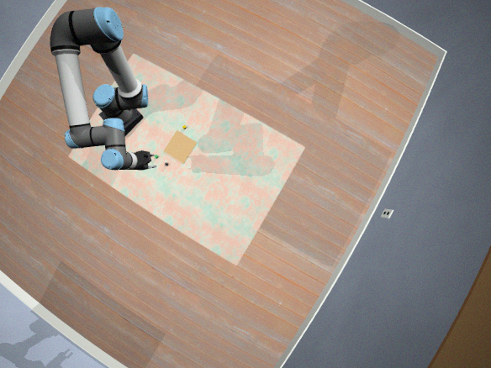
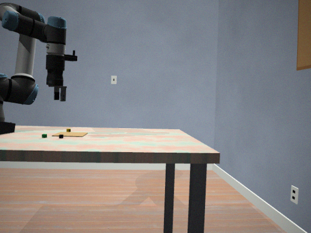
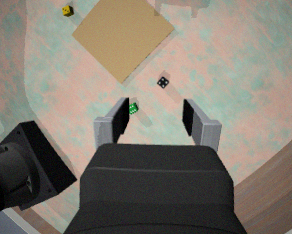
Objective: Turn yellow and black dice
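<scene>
My hand is 1 cm short of the black die, 1 cm to the right of it and 18 cm above it. From my hand the other things lie so: yellow die (3 cm behind, 24 cm to the left, 18 cm below); then tan mat (1 cm ahead, 13 cm to the left, 18 cm below); then green die (7 cm behind, 1 cm to the left, 18 cm below).
</scene>
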